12 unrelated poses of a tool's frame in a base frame.
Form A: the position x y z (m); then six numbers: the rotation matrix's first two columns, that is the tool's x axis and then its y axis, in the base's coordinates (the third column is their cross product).
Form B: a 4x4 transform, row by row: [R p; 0 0 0 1], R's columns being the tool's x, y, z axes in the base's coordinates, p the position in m. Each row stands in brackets. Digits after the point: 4 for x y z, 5 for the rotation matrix.
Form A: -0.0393 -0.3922 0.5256 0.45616 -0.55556 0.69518 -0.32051 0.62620 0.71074
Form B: [[0.45616 -0.32051 -0.83018 -0.0393], [-0.55556 0.62620 -0.54702 -0.3922], [0.69518 0.71074 0.10758 0.5256], [0 0 0 1]]
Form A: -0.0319 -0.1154 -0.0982 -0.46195 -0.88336 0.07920 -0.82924 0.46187 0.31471
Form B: [[-0.46195 -0.82924 -0.31458 -0.0319], [-0.88336 0.46187 0.07970 -0.1154], [0.07920 0.31471 -0.94588 -0.0982], [0 0 0 1]]
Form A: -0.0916 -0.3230 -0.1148 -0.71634 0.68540 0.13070 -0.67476 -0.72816 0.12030
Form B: [[-0.71634 -0.67476 0.17762 -0.0916], [0.68540 -0.72816 -0.00202 -0.3230], [0.13070 0.12030 0.98409 -0.1148], [0 0 0 1]]
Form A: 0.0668 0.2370 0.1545 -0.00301 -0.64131 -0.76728 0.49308 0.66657 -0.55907
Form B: [[-0.00301 0.49308 0.86998 0.0668], [-0.64131 0.66657 -0.38001 0.2370], [-0.76728 -0.55907 0.31421 0.1545], [0 0 0 1]]
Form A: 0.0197 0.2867 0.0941 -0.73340 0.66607 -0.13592 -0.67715 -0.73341 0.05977
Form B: [[-0.73340 -0.67715 -0.05987 0.0197], [0.66607 -0.73341 0.13587 0.2867], [-0.13592 0.05977 0.98891 0.0941], [0 0 0 1]]
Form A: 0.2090 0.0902 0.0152 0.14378 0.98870 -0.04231 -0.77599 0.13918 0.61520
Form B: [[0.14378 -0.77599 0.61414 0.2090], [0.98870 0.13918 -0.05562 0.0902], [-0.04231 0.61520 0.78723 0.0152], [0 0 0 1]]
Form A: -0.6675 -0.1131 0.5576 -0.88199 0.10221 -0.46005 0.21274 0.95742 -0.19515
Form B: [[-0.88199 0.21274 0.42051 -0.6675], [0.10221 0.95742 -0.26999 -0.1131], [-0.46005 -0.19515 -0.86618 0.5576], [0 0 0 1]]
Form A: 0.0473 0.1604 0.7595 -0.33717 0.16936 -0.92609 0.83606 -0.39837 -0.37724
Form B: [[-0.33717 0.83606 -0.43282 0.0473], [0.16936 -0.39837 -0.90146 0.1604], [-0.92609 -0.37724 -0.00728 0.7595], [0 0 0 1]]
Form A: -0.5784 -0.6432 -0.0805 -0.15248 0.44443 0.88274 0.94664 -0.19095 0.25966
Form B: [[-0.15248 0.94664 0.28396 -0.5784], [0.44443 -0.19095 0.87523 -0.6432], [0.88274 0.25966 -0.39160 -0.0805], [0 0 0 1]]
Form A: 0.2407 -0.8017 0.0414 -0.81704 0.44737 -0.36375 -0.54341 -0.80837 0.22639
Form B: [[-0.81704 -0.54341 -0.19276 0.2407], [0.44737 -0.80837 0.38264 -0.8017], [-0.36375 0.22639 0.90358 0.0414], [0 0 0 1]]
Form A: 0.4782 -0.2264 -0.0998 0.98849 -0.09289 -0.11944 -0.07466 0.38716 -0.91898
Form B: [[0.98849 -0.07466 0.13161 0.4782], [-0.09289 0.38716 0.91732 -0.2264], [-0.11944 -0.91898 0.37577 -0.0998], [0 0 0 1]]
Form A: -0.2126 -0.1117 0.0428 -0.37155 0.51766 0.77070 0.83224 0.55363 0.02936
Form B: [[-0.37155 0.83224 -0.41148 -0.2126], [0.51766 0.55363 0.65232 -0.1117], [0.77070 0.02936 -0.63652 0.0428], [0 0 0 1]]
